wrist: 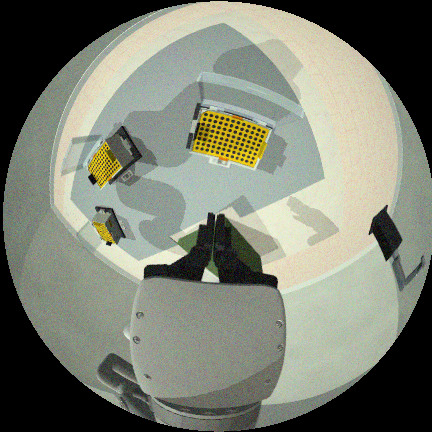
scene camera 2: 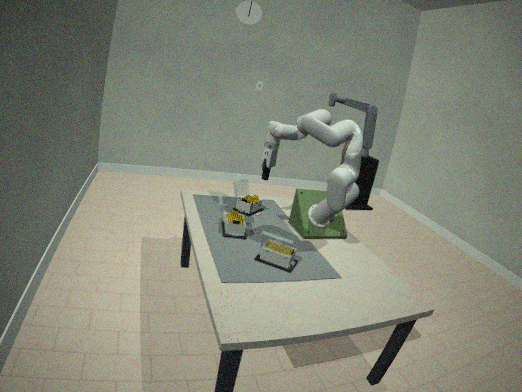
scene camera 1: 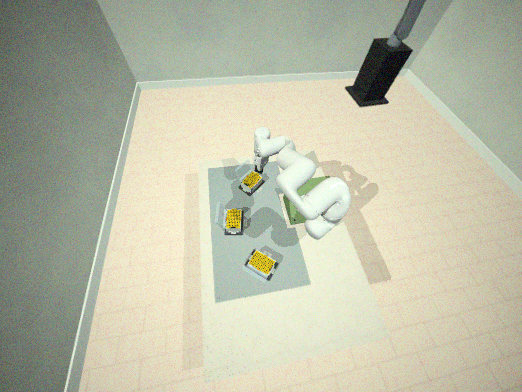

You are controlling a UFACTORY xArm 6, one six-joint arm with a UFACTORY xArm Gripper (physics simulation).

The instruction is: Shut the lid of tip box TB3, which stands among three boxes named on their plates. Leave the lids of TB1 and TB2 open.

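Places are measured from the arm's base along level axes (x back, y right, z up), in centimetres.
Pixels of known places: gripper, fingertip midpoint: (wrist: 214,222) (scene camera 2: 264,179) (scene camera 1: 259,172); arm's base, origin of the base link: (wrist: 211,268) (scene camera 2: 318,216).
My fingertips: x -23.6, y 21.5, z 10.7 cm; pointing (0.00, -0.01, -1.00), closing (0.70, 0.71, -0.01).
Ahead of a thing's pixels: the offset from my fingertips to its top centre. "*": to the spot under its first point. Level surfaces: height alone.
TB3 {dx -3.6, dy +5.1, dz -12.0 cm} (scene camera 1: 251,180) (scene camera 2: 249,205) (wrist: 231,138), a box with a yellow perforated rack, stands at the mat's far end. Its clear lid {dx -7.5, dy +10.5, dz -4.1 cm} (scene camera 2: 241,188) (wrist: 250,93) is open, raised along the side away from my gripper in the wrist view. My gripper (scene camera 1: 258,171) (scene camera 2: 265,178) (wrist: 214,222) is shut and empty, above the table near TB3 and apart from it. TB1 {dx -20.0, dy -19.6, dz -12.0 cm} (scene camera 1: 233,220) (scene camera 2: 234,225) (wrist: 106,164) stands mid-mat with its lid {* dx -27.3, dy -17.2, dz -9.0 cm} (scene camera 1: 219,214) (wrist: 80,151) open. TB2 {dx -10.2, dy -47.2, dz -12.0 cm} (scene camera 1: 261,262) (scene camera 2: 278,253) (wrist: 105,232) stands at the near end, its lid (scene camera 2: 278,238) open. The nameplates are not readable.
The boxes stand on a grey-blue mat {dz -19.5 cm} (scene camera 1: 227,285) (scene camera 2: 235,272) on a pale table {dz -19.8 cm} (scene camera 1: 280,320) (scene camera 2: 320,312). The green arm base (scene camera 2: 300,220) (wrist: 250,252) stands beside the mat. A black pedestal (scene camera 1: 380,72) (scene camera 2: 369,182) (wrist: 387,232) stands on the floor beyond the table.
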